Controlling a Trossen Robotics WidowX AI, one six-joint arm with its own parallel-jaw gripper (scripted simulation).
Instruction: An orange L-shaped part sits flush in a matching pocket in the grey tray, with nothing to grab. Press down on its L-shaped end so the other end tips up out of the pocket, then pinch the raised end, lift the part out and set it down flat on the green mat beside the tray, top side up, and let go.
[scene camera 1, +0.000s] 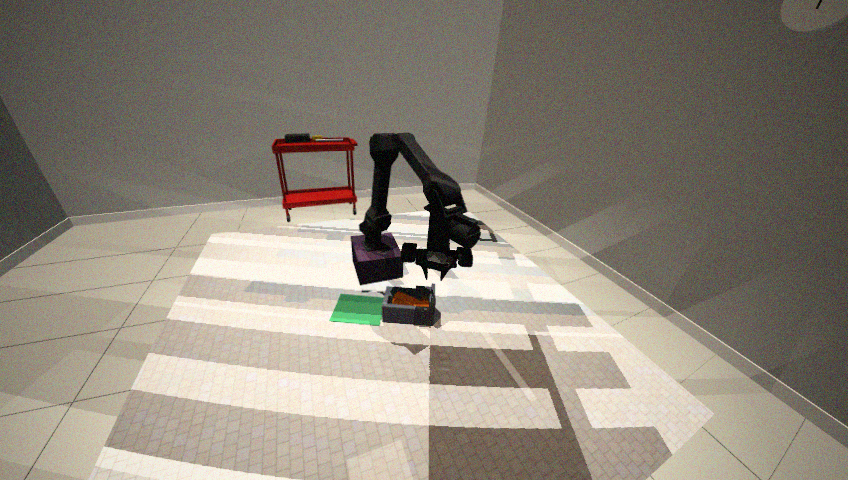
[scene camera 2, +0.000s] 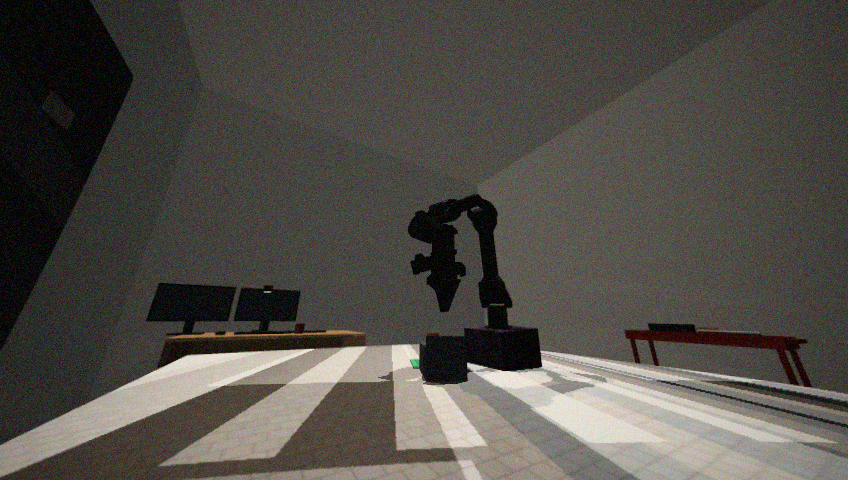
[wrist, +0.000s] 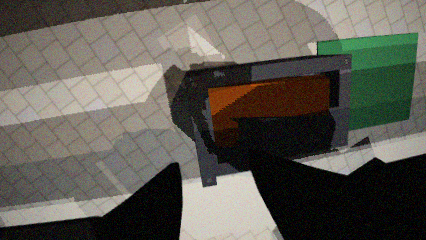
my gripper: scene camera 1; scene camera 2; wrist 214, 164
same spot on my gripper: (scene camera 1: 420, 259) = (scene camera 2: 432, 280)
